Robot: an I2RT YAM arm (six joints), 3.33 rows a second.
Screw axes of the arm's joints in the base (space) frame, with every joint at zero. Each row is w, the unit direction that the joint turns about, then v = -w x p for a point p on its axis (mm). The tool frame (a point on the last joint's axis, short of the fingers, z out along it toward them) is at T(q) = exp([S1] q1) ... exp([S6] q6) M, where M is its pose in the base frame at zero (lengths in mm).
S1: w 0 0 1 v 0 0 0
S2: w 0 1 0 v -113.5 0 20
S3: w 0 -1 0 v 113.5 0 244
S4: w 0 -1 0 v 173.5 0 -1
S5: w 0 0 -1 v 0 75 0
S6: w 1 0 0 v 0 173.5 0
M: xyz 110.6 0 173.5 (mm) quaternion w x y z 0.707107 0 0.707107 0
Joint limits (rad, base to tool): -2.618..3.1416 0..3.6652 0..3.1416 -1.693..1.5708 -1.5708..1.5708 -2.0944..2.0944
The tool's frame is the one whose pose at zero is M.
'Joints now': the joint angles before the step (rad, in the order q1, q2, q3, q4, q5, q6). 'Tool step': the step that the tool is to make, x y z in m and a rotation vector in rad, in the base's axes. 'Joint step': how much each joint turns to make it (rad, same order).
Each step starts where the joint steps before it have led.
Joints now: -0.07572, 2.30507, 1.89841, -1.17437, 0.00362, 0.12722
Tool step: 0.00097, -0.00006, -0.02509, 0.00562, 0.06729, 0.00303
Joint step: 0.00000, 0.05910, -0.00002, -0.00839, -0.00038, -0.00305
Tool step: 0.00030, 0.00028, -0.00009, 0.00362, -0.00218, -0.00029
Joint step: 0.00037, 0.00038, 0.00037, 0.00191, -0.00381, 0.00037
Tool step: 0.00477, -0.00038, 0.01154, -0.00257, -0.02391, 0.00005
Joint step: 0.00002, -0.00110, 0.04545, -0.02252, 0.00076, 0.00002
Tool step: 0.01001, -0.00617, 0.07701, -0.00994, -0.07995, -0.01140
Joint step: -0.01145, -0.00194, 0.30362, -0.22507, 0.00343, 0.00000
